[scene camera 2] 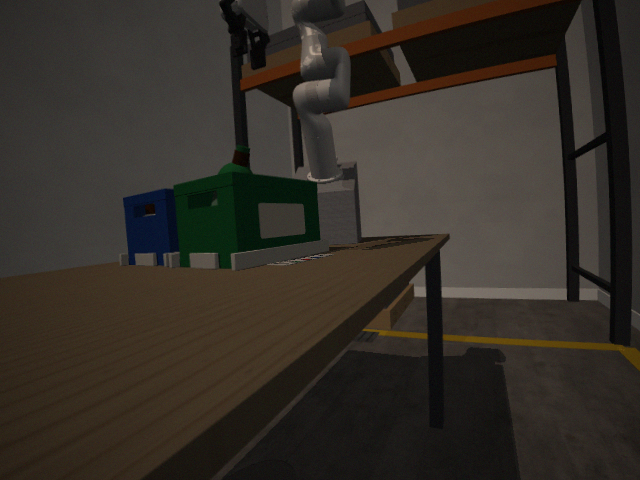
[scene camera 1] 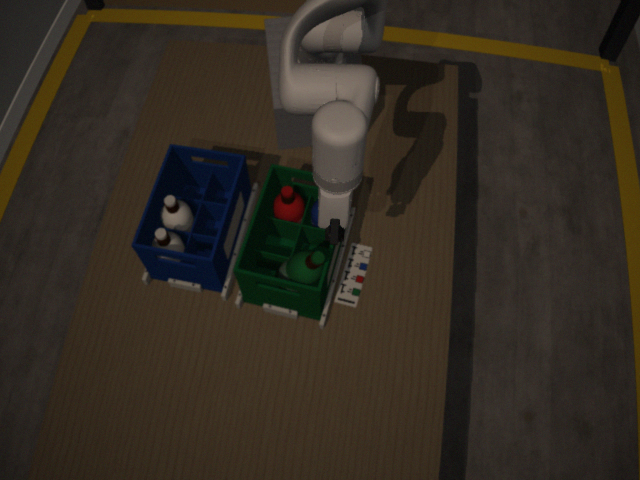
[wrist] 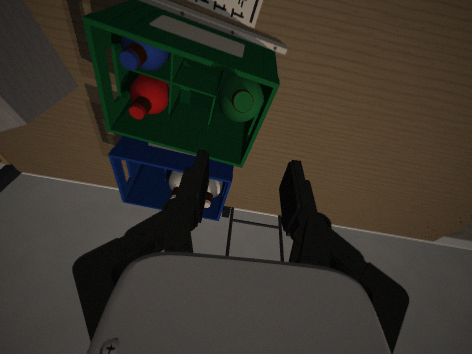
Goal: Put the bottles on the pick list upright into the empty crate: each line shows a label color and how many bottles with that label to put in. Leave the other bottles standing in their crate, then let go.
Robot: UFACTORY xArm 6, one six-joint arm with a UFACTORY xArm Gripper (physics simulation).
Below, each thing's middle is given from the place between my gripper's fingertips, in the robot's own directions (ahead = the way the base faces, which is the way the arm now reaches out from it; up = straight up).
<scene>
Right now my hand is 1 cm past the green bottle [wrist: 240, 99], 7 cm to the left of it and 23 cm above it. The rest, counted from my hand: pick list [scene camera 1: 358, 258]: 8 cm behind, 4 cm to the left, 38 cm below; blue bottle [wrist: 134, 55]: 19 cm behind, 4 cm to the right, 30 cm below; red bottle [scene camera 1: 288, 205]: 19 cm behind, 13 cm to the right, 30 cm below.
</scene>
